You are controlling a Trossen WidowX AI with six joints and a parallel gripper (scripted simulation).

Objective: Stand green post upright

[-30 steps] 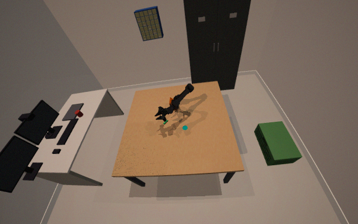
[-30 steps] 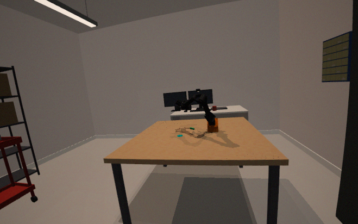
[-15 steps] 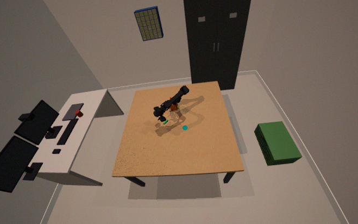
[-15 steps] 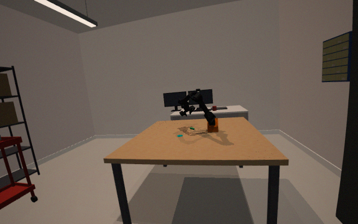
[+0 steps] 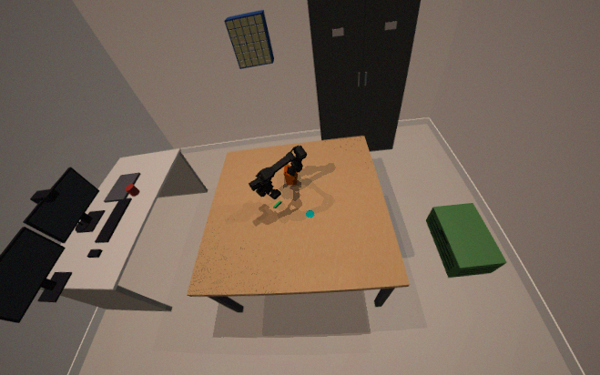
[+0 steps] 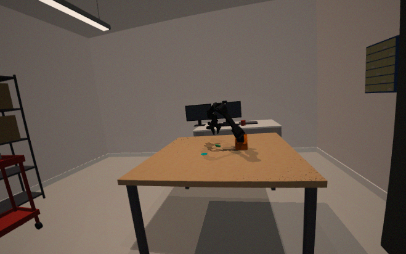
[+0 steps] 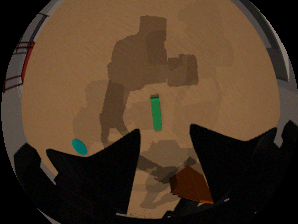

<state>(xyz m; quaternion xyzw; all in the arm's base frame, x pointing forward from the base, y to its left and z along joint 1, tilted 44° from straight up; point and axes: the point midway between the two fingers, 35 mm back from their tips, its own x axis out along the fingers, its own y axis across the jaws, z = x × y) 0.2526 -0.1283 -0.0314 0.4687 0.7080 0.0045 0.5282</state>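
The green post is 120 mm below my gripper tip, 20 mm to the left of it and 10 mm behind it. Also, from my gripper tip: cyan circle (260 mm to the left, 130 mm below, 80 mm ahead).
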